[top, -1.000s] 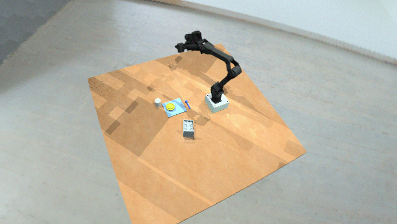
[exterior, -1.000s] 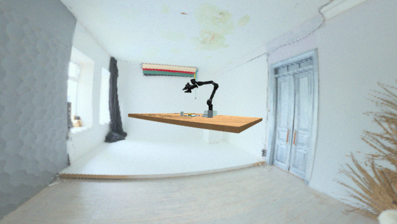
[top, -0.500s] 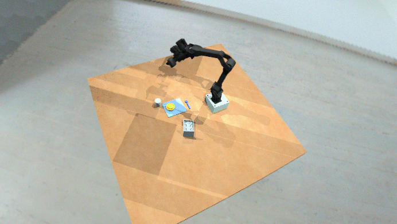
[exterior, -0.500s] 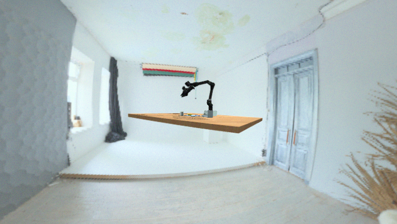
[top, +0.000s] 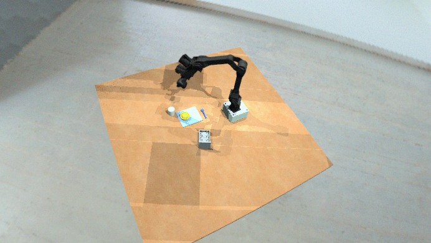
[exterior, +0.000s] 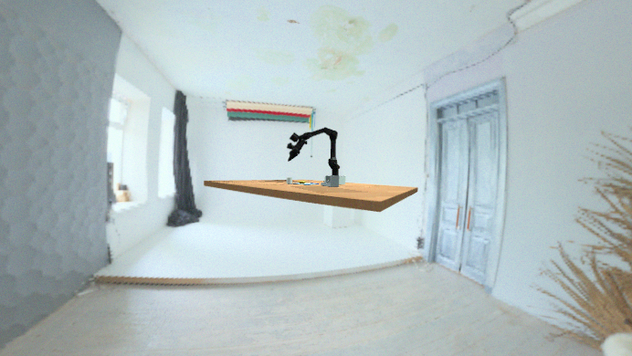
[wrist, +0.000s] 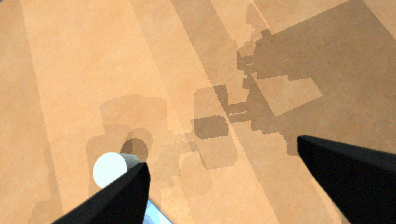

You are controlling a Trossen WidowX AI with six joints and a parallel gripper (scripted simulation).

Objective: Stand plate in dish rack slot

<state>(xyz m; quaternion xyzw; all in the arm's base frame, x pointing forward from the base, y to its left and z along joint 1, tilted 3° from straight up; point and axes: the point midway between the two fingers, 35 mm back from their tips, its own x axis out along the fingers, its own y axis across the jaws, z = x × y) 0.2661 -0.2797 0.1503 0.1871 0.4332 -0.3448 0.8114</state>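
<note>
The yellow plate is 40 mm ahead of my gripper tip, 160 mm to the left of it and 160 mm below it. Also, from my gripper tip: pale cup 110 mm ahead, 90 mm to the left, 160 mm below; then light blue mat 10 mm ahead, 170 mm to the left, 180 mm below; then blue utensil 100 mm behind, 190 mm to the left, 180 mm below.
</note>
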